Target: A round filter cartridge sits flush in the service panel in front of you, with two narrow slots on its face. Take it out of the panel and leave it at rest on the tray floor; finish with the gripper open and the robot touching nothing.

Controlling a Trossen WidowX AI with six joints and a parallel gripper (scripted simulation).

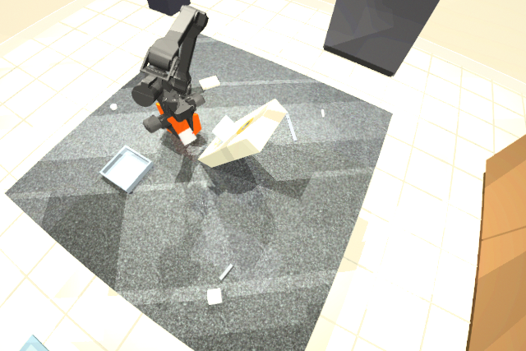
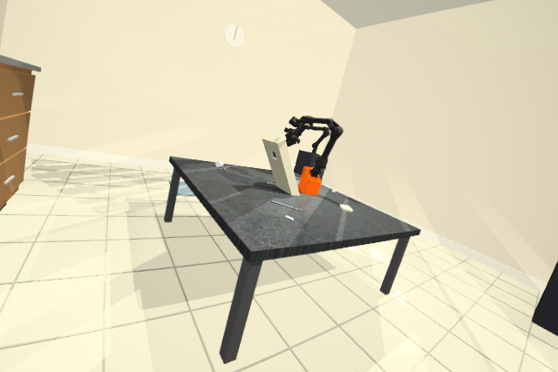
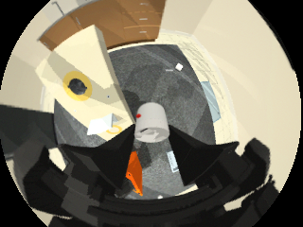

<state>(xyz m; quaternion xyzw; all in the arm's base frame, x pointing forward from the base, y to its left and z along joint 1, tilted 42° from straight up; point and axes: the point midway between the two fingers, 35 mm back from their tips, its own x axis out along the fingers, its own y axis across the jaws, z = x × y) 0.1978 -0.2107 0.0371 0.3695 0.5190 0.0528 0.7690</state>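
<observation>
Now: the pale blue tray 270 mm behind my gripper tip, 150 mm to the right of it and 270 mm below it. From my gripper tip the other things lie so: short rod (300 mm ahead, 250 mm to the right, 280 mm below); then white round filter cartridge (right at my gripper tip); then cream service panel (100 mm ahead, 140 mm to the left, 110 mm below).
</observation>
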